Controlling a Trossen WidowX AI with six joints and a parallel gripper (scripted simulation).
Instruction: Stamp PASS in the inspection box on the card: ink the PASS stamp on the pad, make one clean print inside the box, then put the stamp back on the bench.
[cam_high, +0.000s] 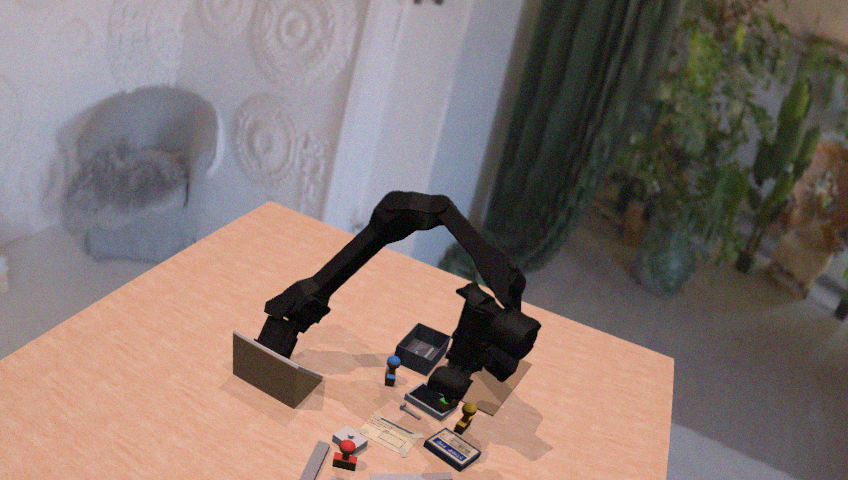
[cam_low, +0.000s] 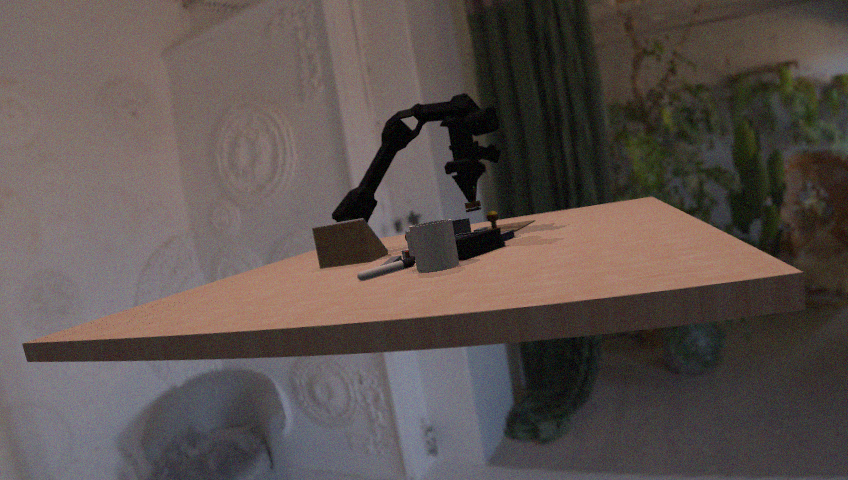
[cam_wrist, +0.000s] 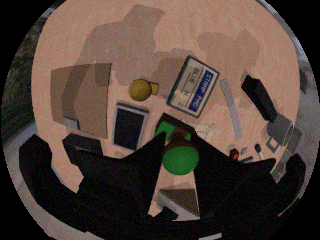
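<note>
Right now the dark flat pad is 40 mm behind my gripper tip, 80 mm to the left of it and 100 mm below it. From my gripper tip the other things lie so: green-knobbed stamp (right at my gripper tip); then blue-and-white labelled box (40 mm ahead, 30 mm to the right, 90 mm below); then yellow-knobbed stamp (40 mm ahead, 40 mm to the left, 80 mm below).
</note>
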